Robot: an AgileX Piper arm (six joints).
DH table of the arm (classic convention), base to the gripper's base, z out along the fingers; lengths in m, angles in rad. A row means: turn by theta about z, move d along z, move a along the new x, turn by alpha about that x. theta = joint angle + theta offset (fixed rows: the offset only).
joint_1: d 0.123; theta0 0; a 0; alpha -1.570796
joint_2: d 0; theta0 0.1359; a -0.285; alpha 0
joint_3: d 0; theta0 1.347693; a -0.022; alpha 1.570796
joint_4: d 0.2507; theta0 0; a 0; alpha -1.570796
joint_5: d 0; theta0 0; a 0; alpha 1.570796
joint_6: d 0.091; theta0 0; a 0; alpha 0
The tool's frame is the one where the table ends.
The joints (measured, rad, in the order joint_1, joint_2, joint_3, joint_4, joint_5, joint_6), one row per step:
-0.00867 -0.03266 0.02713 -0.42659 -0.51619 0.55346
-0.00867 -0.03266 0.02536 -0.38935 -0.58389 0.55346
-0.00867 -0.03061 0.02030 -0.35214 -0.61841 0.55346
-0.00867 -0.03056 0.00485 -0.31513 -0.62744 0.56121
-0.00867 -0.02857 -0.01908 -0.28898 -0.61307 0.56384
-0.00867 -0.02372 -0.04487 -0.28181 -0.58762 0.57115
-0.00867 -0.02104 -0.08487 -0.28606 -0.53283 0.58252
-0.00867 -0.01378 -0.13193 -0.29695 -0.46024 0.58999
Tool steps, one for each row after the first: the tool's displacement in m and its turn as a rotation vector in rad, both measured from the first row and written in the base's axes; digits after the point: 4 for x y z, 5 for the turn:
-0.0039 0.0005 0.0058 0.03400 -0.06421 0.03022
-0.0062 -0.0003 0.0102 0.06950 -0.09997 0.04570
-0.0085 -0.0020 0.0163 0.11166 -0.12335 0.05613
-0.0100 -0.0036 0.0232 0.13979 -0.13213 0.05554
-0.0108 -0.0045 0.0296 0.15337 -0.12810 0.05308
-0.0121 -0.0054 0.0384 0.16033 -0.11207 0.04289
-0.0128 -0.0066 0.0479 0.15965 -0.08281 0.02252

